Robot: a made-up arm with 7 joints.
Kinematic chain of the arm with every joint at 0, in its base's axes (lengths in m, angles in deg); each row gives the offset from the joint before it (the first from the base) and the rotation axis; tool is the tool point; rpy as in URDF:
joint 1: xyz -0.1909 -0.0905 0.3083 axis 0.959 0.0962 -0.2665
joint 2: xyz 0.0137 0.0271 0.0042 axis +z
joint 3: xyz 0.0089 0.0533 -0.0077 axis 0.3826 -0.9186 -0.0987
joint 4: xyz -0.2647 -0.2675 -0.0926 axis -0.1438 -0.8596 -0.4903
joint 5: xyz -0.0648 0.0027 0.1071 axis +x
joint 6: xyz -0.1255 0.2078 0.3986 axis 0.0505 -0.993 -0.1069
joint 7: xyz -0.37 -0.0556 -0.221 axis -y
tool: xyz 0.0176 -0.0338 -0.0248 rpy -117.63 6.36 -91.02
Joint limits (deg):
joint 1: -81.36..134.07
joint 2: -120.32..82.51
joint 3: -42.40..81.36
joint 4: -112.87..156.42
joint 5: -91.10..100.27
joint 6: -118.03..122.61
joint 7: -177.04..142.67
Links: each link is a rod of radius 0.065 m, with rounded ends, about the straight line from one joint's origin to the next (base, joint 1, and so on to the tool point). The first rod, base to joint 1, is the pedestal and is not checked.
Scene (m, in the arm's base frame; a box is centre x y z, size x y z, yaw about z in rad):
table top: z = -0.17
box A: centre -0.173 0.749 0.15 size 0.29 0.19 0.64 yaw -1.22
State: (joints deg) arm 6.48 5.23 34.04 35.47 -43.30 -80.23 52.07
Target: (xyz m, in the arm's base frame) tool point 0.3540 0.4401 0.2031
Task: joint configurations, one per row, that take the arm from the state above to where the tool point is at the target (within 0.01 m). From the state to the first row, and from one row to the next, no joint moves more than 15 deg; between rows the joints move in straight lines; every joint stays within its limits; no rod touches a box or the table.
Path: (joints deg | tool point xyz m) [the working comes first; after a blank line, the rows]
Joints at the target: 13.38 -42.89 54.29 62.17 -78.62 -73.66 50.92
Straight joint move there: touches box A.

1: 19.00 7.93 43.50 35.99 -50.19 -80.74 57.81 | -0.8052 0.5473 0.2954
2: 31.53 10.62 52.97 36.50 -57.08 -81.25 63.54 | -0.6692 0.6200 0.4273
3: 44.05 13.32 62.43 37.02 -63.98 -81.76 69.28 | -0.5216 0.6304 0.6002
4: 56.58 16.01 71.90 37.53 -70.87 -82.27 75.02 | -0.3741 0.5590 0.7863
5: 69.10 18.71 81.36 38.05 -77.76 -82.78 80.75 | -0.2405 0.4016 0.9503
6: 57.96 6.39 75.95 42.87 -77.93 -80.96 74.78 | -0.0982 0.5010 0.8488
7: 46.81 -5.93 70.53 47.70 -78.10 -79.13 68.82 | 0.0368 0.5678 0.7027
8: 35.67 -18.25 65.12 52.52 -78.28 -77.31 62.85 | 0.1596 0.5842 0.5304
9: 24.53 -30.57 59.70 57.34 -78.45 -75.48 56.88 | 0.2663 0.5412 0.3554
10: 13.38 -42.89 54.29 62.17 -78.62 -73.66 50.92 | 0.3540 0.4401 0.2031

